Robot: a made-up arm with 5 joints.
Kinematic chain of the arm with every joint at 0, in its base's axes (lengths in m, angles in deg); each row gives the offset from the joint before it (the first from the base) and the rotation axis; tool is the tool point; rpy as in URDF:
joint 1: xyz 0.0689 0 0.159 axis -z
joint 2: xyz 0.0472 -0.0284 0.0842 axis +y
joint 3: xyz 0.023 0 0.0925 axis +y
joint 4: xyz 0.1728 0 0.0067 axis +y
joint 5: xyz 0.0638 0.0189 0 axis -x
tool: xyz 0 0 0 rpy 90 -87.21 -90
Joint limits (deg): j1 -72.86..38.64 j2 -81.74..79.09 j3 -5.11..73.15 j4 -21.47..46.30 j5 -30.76..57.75
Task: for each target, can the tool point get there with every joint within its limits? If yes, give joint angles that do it. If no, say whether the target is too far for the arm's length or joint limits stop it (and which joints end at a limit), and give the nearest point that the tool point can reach.
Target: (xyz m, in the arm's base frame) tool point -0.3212 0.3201 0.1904
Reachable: no: too far | nearest point 0.0075 0.0369 0.1567 | short by 0.435 m
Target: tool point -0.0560 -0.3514 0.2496
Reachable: no: joint limits stop it (at a limit: joint 2, joint 3) | nearest point 0.0456 -0.0656 0.1684 | short by 0.314 m
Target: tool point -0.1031 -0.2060 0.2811
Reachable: no: joint limits stop it (at a limit: joint 2, joint 3, joint 4) | nearest point 0.0250 -0.0526 0.1720 | short by 0.228 m
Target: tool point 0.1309 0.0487 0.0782
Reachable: yes | joints -45.10 32.35 63.87 17.63 28.00
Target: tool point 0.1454 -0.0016 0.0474
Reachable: yes | joints -5.91 61.66 37.69 31.97 43.04
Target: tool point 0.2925 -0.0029 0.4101
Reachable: yes | joints -1.68 -37.24 9.88 32.79 26.17
